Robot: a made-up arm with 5 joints.
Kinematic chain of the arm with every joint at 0, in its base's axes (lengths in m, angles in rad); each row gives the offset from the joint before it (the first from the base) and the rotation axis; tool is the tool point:
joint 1: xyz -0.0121 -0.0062 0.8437 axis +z
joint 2: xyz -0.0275 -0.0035 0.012 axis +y
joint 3: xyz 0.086 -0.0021 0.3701 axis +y
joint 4: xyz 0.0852 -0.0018 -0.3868 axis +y
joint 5: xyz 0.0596 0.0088 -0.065 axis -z
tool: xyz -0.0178 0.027 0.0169
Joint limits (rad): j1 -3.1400..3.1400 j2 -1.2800..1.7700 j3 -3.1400..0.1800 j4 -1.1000..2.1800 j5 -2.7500..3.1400
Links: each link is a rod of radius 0.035 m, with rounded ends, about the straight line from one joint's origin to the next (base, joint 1, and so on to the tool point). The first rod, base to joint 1, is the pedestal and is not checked.
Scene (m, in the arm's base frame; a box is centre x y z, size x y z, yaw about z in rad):
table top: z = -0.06
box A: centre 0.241 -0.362 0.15 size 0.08 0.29 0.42 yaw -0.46
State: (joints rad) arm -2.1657 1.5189 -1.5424 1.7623 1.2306
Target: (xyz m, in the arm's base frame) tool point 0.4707 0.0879 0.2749
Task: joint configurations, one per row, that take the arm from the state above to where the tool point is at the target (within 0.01 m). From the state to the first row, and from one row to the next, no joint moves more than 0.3 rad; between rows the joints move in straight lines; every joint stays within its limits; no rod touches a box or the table.
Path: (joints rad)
1: -1.8783 1.4190 -1.4792 1.7859 1.2232
2: -1.5909 1.3190 -1.4160 1.8096 1.2158
3: -1.3035 1.2191 -1.3528 1.8332 1.2085
4: -1.0161 1.1192 -1.2896 1.8569 1.2011
5: -0.7279 1.2703 -1.4665 1.7732 1.2061
6: -0.4396 1.4214 -1.6435 1.6894 1.2112
7: -0.1514 1.5726 -1.8204 1.6057 1.2162
8: 0.1368 1.7237 -1.9974 1.5219 1.2213

